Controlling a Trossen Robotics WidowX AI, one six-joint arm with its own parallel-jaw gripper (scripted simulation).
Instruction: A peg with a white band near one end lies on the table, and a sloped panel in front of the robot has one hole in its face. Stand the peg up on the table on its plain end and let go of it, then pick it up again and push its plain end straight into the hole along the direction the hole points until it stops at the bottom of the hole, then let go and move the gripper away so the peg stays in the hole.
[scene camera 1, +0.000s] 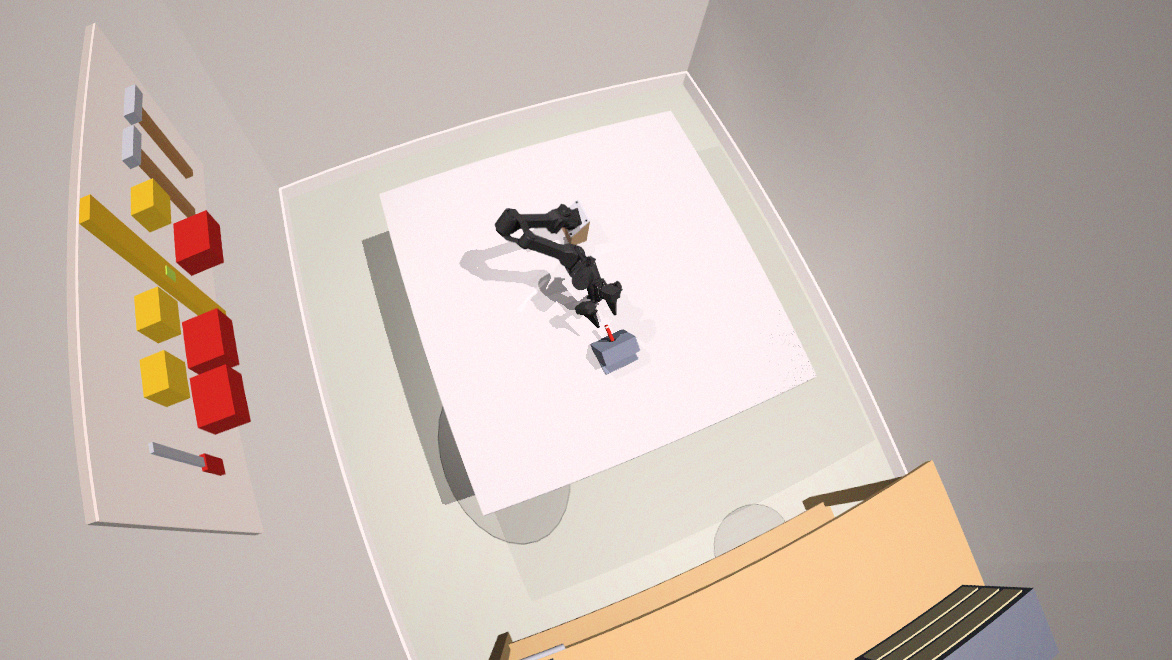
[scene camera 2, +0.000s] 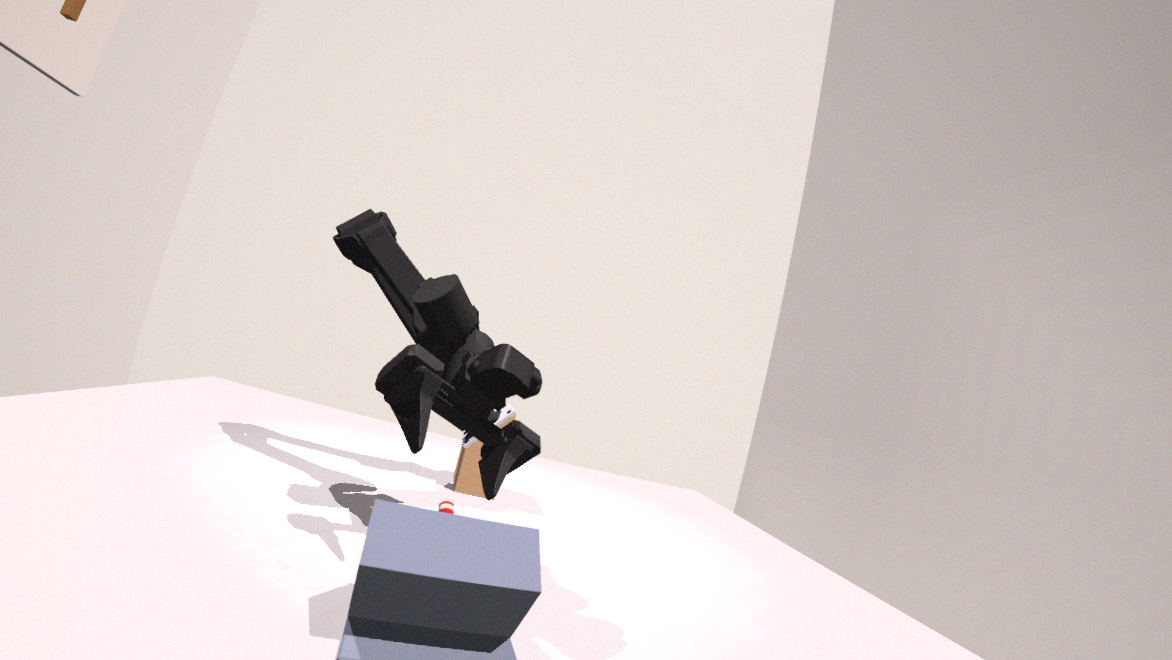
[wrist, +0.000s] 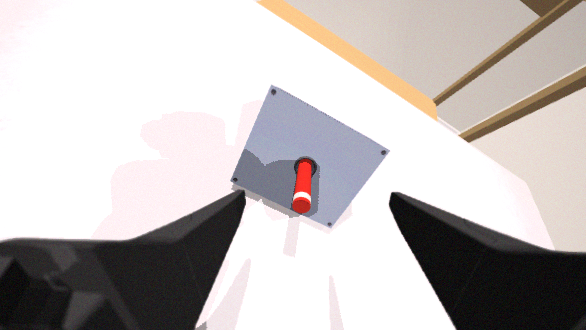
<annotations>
gripper: scene camera 1 607, 321; scene camera 2; wrist
same spot on sloped panel: (wrist: 286, 128) = (scene camera 1: 624, 338)
same spot on gripper: (wrist: 171, 270) = (scene camera 2: 500, 452)
</annotations>
